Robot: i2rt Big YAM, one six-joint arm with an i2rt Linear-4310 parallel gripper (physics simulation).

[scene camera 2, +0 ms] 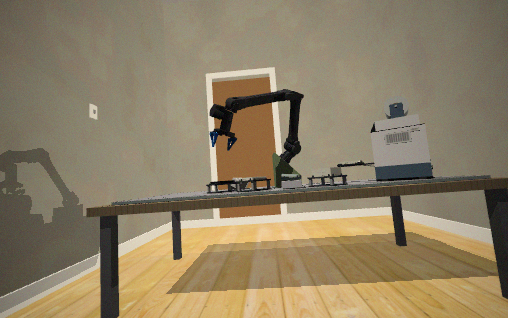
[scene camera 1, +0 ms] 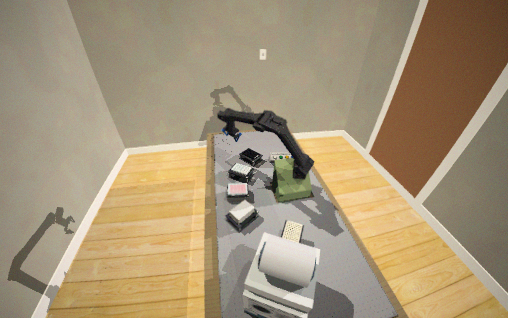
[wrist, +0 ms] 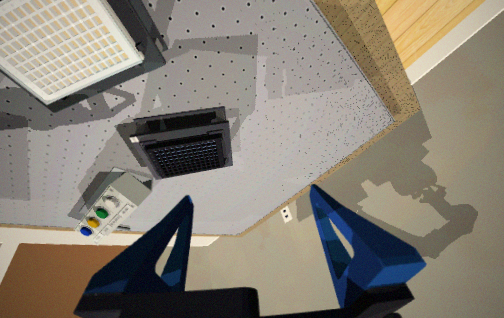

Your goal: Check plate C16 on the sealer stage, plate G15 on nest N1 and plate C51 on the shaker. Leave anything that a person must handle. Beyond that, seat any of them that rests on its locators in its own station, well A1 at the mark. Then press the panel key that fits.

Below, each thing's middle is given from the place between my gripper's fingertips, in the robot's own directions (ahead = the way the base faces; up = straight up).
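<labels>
Relative to the black plate (wrist: 181, 156), my hand is 5 cm to the left, 15 cm past it and 18 cm above it.
</labels>
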